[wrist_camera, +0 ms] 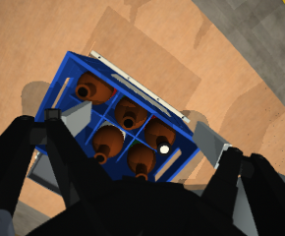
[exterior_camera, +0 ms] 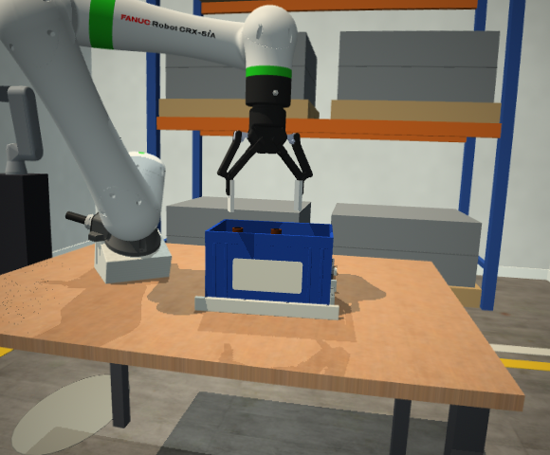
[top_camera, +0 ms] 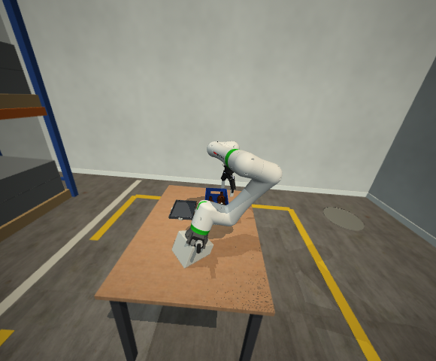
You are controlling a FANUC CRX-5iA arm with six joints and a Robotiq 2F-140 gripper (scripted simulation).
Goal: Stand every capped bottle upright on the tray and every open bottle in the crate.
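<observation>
My gripper is now 80 mm past the brown capped bottle, 40 mm to the right of it and 140 mm above it. From my hand the other things lie so: blue crate: 10 mm ahead, 80 mm to the left, 150 mm below; dark tray: 50 mm ahead, 350 mm to the left, 220 mm below; open bottle: 20 mm ahead, 130 mm to the left, 140 mm below.
</observation>
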